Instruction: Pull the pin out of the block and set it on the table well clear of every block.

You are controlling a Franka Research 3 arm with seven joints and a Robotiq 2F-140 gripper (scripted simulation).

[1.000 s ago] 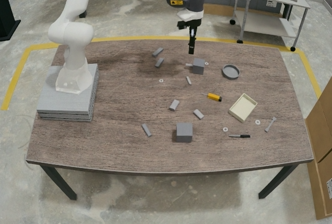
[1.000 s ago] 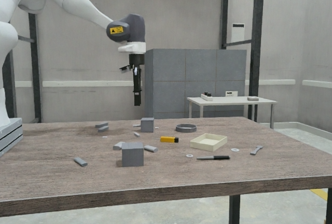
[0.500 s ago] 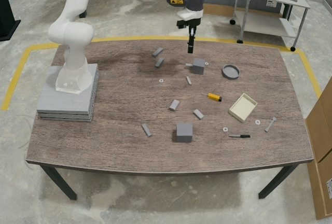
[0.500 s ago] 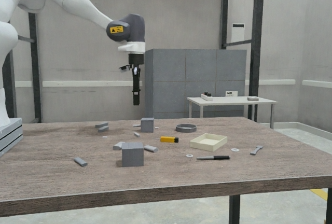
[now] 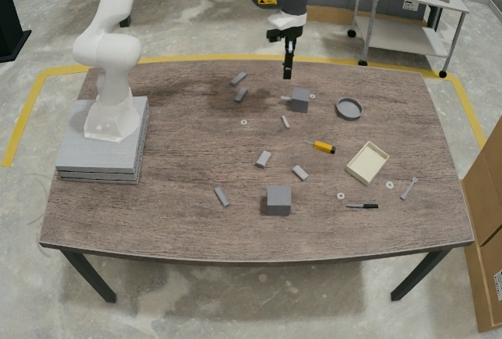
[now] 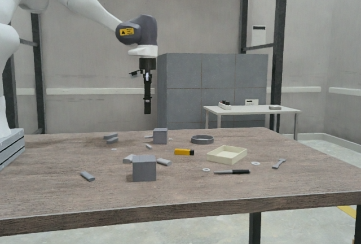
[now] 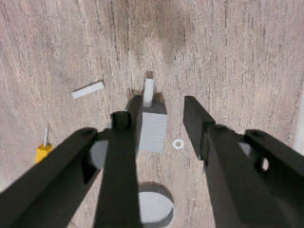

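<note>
Now: hand 5 cm short of the small grey block, 3 cm to the left of it and 13 cm above it. From my hand the other things lie so: round grey dish: 25 cm ahead, 5 cm to the right, 15 cm below; yellow-handled tool: 11 cm ahead, 22 cm to the right, 15 cm below; cream tray: 27 cm ahead, 30 cm to the right, 16 cm below.
</note>
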